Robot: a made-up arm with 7 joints. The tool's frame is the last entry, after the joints. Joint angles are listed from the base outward. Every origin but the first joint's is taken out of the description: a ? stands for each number. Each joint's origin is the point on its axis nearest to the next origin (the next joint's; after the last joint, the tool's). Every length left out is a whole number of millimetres.
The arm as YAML. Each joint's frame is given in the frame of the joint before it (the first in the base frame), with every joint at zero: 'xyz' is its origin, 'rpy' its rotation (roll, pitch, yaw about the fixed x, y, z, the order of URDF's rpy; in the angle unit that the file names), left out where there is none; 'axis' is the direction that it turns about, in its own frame. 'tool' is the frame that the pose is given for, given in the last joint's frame.
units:
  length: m
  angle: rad
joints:
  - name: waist
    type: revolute
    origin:
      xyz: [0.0, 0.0, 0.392]
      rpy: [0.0, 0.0, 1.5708]
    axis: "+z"
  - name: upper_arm
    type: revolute
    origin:
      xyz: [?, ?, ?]
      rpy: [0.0, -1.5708, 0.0]
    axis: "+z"
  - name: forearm
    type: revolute
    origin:
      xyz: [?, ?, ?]
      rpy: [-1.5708, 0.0, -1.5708]
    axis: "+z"
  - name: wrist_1
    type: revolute
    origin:
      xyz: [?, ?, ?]
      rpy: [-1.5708, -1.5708, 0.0]
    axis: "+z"
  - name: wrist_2
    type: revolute
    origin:
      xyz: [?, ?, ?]
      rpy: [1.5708, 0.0, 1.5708]
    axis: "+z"
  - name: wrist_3
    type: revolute
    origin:
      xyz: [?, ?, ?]
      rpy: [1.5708, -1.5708, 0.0]
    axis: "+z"
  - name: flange
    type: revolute
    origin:
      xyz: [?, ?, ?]
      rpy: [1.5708, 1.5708, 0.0]
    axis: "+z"
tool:
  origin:
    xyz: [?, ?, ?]
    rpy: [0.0, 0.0, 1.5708]
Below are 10 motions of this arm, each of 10 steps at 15 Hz.
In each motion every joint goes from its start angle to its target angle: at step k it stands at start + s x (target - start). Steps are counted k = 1, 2, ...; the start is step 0. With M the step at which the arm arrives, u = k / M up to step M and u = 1 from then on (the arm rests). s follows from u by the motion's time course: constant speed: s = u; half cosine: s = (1 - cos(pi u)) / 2; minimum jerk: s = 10 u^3 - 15 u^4 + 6 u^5.
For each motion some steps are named. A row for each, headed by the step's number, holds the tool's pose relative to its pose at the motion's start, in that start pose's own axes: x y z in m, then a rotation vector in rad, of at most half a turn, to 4 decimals.
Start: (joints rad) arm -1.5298 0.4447 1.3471 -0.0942 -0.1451 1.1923 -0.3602
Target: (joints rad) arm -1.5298 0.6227 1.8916 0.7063 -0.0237 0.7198 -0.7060
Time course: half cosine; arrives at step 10
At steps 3, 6, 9, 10:
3: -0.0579 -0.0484 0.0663 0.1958 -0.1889 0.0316
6: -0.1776 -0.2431 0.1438 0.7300 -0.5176 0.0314
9: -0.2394 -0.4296 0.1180 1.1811 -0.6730 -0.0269
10: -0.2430 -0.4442 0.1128 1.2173 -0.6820 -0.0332

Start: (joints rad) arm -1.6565 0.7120 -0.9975 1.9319 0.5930 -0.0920 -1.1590
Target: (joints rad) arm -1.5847 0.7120 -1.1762 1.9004 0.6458 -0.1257 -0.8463
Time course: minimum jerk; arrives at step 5
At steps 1, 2, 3, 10:
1: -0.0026 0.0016 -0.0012 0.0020 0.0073 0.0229
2: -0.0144 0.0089 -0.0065 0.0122 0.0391 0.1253
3: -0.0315 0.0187 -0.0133 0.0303 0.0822 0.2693
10: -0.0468 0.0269 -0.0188 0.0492 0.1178 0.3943

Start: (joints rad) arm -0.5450 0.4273 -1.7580 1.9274 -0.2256 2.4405 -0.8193
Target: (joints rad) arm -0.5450 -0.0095 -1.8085 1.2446 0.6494 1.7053 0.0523
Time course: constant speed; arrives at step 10
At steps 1, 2, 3, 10:
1: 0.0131 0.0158 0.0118 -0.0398 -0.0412 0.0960
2: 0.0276 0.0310 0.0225 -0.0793 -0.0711 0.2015
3: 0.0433 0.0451 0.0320 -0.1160 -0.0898 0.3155
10: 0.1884 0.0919 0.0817 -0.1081 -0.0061 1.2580

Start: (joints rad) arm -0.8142 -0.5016 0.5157 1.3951 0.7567 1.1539 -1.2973
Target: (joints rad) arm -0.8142 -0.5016 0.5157 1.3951 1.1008 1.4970 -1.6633
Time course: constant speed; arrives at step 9
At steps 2, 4, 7, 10:
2: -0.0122 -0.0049 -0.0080 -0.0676 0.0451 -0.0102
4: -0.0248 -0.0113 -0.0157 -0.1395 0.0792 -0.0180
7: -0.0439 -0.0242 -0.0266 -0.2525 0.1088 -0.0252
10: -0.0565 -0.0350 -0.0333 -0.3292 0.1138 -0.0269

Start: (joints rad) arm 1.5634 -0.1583 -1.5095 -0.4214 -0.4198 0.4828 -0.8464
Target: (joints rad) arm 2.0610 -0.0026 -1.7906 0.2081 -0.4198 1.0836 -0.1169
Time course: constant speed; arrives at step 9
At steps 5, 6, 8, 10:
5: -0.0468 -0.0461 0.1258 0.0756 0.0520 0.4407
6: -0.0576 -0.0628 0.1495 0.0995 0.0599 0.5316
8: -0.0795 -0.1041 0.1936 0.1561 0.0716 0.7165
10: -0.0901 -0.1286 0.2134 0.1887 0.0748 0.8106

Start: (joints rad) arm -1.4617 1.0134 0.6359 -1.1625 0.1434 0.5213 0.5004
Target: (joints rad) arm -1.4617 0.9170 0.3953 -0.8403 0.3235 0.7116 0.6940
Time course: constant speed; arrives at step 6
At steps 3, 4, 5, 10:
3: -0.0663 0.0139 0.0934 -0.0306 -0.1222 0.0560
4: -0.0909 0.0241 0.1214 -0.0484 -0.1604 0.0794
5: -0.1165 0.0370 0.1476 -0.0700 -0.1966 0.1047
10: -0.1427 0.0525 0.1717 -0.0953 -0.2305 0.1318

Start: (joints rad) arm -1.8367 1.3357 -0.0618 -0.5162 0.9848 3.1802 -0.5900
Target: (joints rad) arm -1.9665 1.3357 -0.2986 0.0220 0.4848 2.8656 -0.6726
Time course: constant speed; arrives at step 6
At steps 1, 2, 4, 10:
1: -0.0020 0.0077 -0.0037 0.1705 -0.0480 -0.0607
2: -0.0039 0.0122 -0.0069 0.3432 -0.0939 -0.1215
4: -0.0085 0.0127 -0.0146 0.6937 -0.1771 -0.2443
10: -0.0148 0.0048 -0.0289 1.0493 -0.2452 -0.3708

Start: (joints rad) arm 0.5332 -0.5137 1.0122 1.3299 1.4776 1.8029 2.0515
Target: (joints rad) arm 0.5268 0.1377 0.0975 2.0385 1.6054 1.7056 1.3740
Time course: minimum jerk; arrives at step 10
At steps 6, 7, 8, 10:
6: -0.0716 -0.1502 -0.1812 0.5607 -0.0326 -0.6789
7: -0.0813 -0.1744 -0.2407 0.6965 -0.0349 -0.7476
8: -0.0825 -0.1884 -0.2826 0.7853 -0.0349 -0.7754
10: -0.0809 -0.1952 -0.3056 0.8321 -0.0343 -0.7843

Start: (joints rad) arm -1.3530 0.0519 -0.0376 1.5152 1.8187 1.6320 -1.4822
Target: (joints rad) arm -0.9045 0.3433 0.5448 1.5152 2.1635 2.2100 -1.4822
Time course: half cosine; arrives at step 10
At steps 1, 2, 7, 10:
1: -0.0021 -0.0119 -0.0024 0.0119 -0.0012 0.0107
2: -0.0081 -0.0461 -0.0113 0.0463 -0.0066 0.0414
7: -0.0423 -0.2980 -0.2295 0.3741 -0.1979 0.2740
10: -0.0432 -0.3272 -0.3245 0.4680 -0.2885 0.3020

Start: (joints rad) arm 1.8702 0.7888 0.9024 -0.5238 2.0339 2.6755 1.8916
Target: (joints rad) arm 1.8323 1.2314 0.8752 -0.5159 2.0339 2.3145 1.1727
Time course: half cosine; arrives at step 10
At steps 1, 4, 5, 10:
1: 0.0008 0.0044 -0.0037 -0.0174 0.0079 -0.0146
4: 0.0095 0.0609 -0.0563 -0.2576 0.0811 -0.2029
5: 0.0119 0.0873 -0.0846 -0.3794 0.0952 -0.2897
10: 0.0106 0.1670 -0.1903 -0.7853 0.0422 -0.5406

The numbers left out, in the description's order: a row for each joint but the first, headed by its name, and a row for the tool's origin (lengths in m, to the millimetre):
upper_arm: -0.05 0.0 0.0
forearm: 0.311 0.0 0.0
wrist_1: 0.019 0.064 0.0
wrist_2: 0.403 -0.028 0.0
wrist_3: 0.0 -0.125 0.0
flange: 0.157 -0.021 0.0
tool: 0.0 0.0 0.0

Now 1 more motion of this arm.
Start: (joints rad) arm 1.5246 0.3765 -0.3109 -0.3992 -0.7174 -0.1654 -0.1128
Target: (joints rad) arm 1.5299 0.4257 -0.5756 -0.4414 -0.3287 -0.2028 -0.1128
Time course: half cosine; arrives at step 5
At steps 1, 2, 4, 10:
1: -0.0002 -0.0010 -0.0038 0.0123 0.0096 -0.0031
2: -0.0006 -0.0046 -0.0135 0.0441 0.0342 -0.0135
4: -0.0005 -0.0166 -0.0338 0.1125 0.0855 -0.0486
10: -0.0004 -0.0192 -0.0370 0.1238 0.0936 -0.0562

